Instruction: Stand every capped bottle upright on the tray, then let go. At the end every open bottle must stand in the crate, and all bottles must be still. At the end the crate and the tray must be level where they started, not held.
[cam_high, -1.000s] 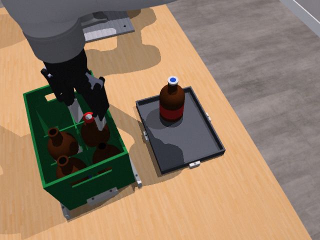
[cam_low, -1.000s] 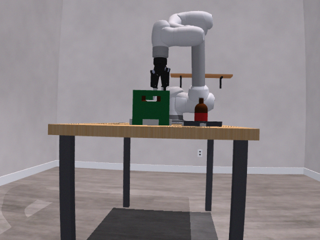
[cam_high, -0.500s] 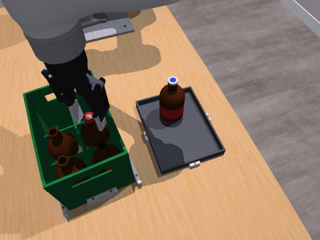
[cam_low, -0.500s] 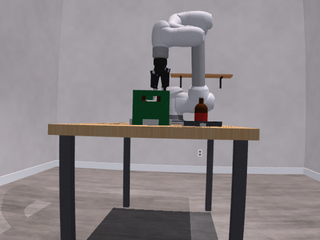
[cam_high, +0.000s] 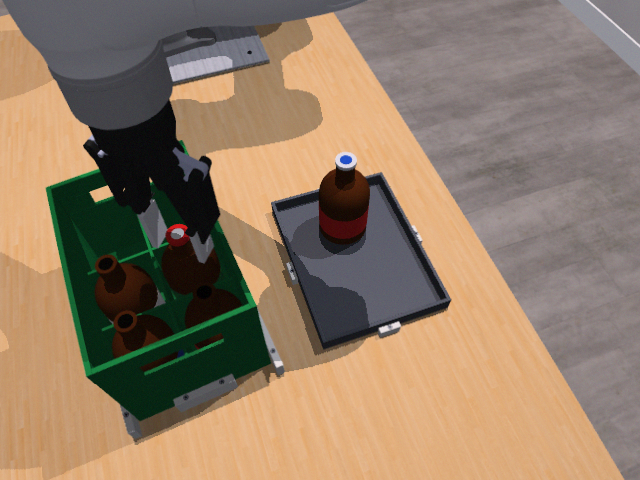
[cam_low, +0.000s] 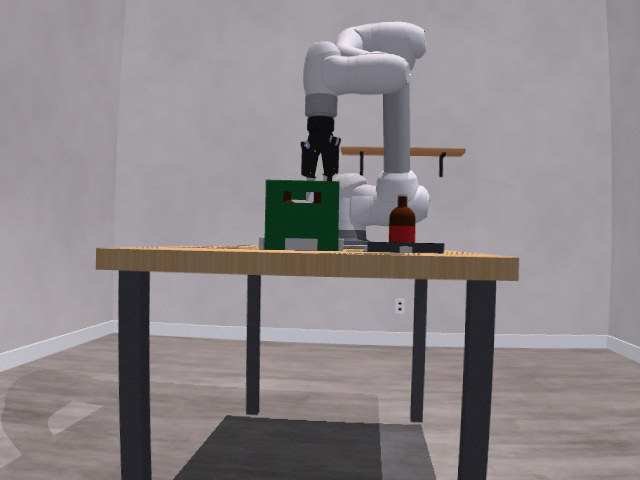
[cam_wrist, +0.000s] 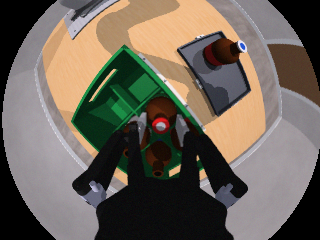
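My hand is 40 mm to the left of the green crate and 80 mm above it. From my hand the other things lie so: dark tray: 40 mm ahead, 230 mm to the left, 150 mm below.
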